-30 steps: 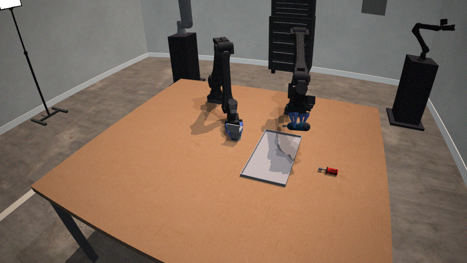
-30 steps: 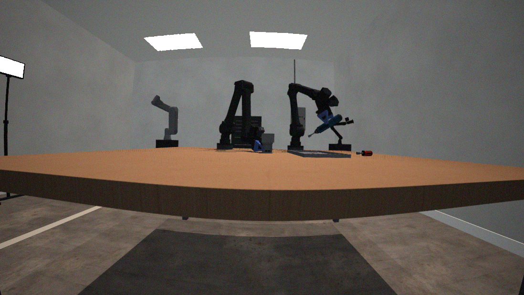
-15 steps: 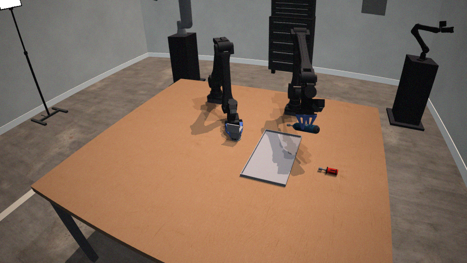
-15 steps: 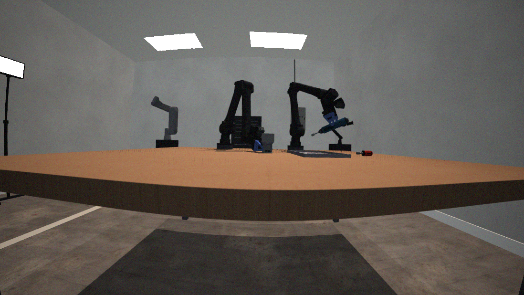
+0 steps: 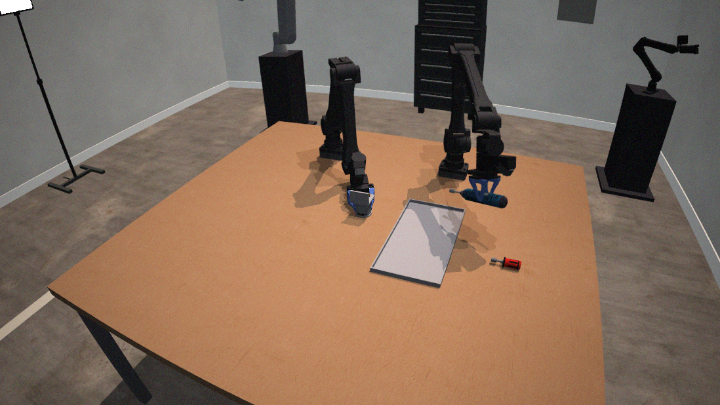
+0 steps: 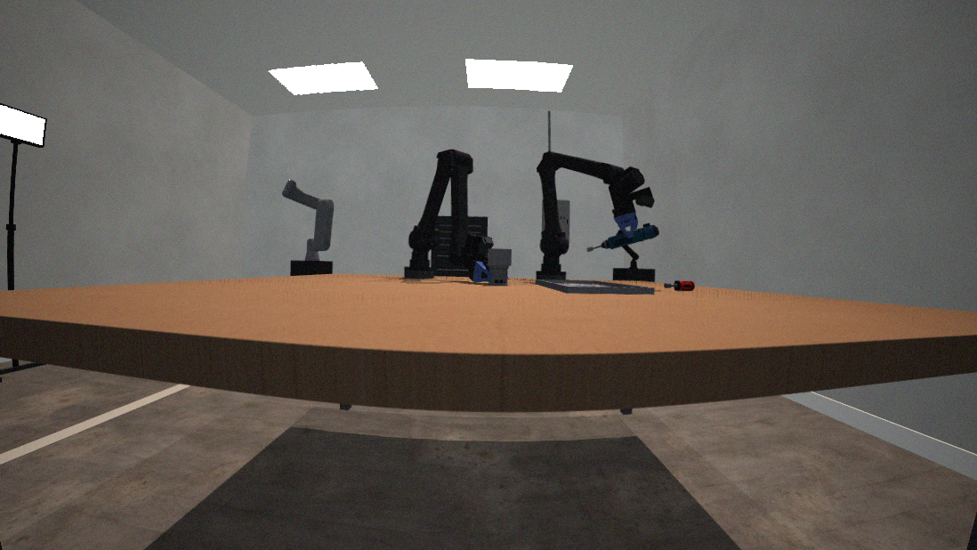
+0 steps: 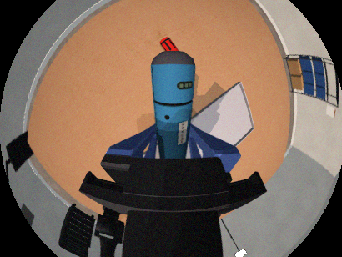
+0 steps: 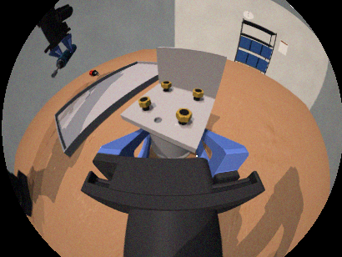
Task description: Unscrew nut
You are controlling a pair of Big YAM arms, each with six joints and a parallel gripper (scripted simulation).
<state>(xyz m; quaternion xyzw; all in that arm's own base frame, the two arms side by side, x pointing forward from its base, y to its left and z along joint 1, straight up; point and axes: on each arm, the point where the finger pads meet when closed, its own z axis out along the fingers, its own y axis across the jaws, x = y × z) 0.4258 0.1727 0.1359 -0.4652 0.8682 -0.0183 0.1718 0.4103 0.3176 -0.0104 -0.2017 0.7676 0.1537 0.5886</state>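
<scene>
Now: the joint module 1 cm above my right hand. From my right hand the other things lie so: flat grey tray (25 cm to the left, 8 cm ahead, 2 cm below); then red-handled tool (54 cm to the left, 13 cm ahead, 1 cm below); then grey bracket (5 cm above).
</scene>
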